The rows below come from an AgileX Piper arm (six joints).
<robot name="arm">
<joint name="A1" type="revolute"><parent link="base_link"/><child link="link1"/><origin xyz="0 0 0.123"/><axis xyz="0 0 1"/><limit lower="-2.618" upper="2.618"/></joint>
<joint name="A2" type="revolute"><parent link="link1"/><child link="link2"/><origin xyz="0 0 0"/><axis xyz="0 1 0"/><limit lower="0" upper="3.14"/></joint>
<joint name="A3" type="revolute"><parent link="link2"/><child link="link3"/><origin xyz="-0.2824 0 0.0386"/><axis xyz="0 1 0"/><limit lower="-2.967" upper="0"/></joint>
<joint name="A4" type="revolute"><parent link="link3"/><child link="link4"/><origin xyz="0.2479 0 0.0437"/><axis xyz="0.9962 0 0.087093"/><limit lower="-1.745" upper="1.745"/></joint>
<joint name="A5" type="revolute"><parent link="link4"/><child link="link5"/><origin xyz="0 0 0"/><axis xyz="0 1 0"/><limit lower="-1.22" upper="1.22"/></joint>
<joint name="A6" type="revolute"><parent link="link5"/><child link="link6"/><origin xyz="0.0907 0 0.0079"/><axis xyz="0.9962 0 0.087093"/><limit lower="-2.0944" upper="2.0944"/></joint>
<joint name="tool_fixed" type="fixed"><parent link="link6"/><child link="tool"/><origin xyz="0 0 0" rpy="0 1.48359 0"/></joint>
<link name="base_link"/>
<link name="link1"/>
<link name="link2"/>
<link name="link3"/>
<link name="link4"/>
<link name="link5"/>
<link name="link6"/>
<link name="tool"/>
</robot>
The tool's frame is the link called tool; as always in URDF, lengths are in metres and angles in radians.
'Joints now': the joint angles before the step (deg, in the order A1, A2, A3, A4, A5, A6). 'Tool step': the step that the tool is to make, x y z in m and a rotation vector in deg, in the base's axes. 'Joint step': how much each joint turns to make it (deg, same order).
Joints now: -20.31, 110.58, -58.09, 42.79, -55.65, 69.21
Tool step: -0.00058, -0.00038, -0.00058, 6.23, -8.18, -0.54
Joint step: 0.00, 0.00, 0.00, 0.67, 0.10, 9.91
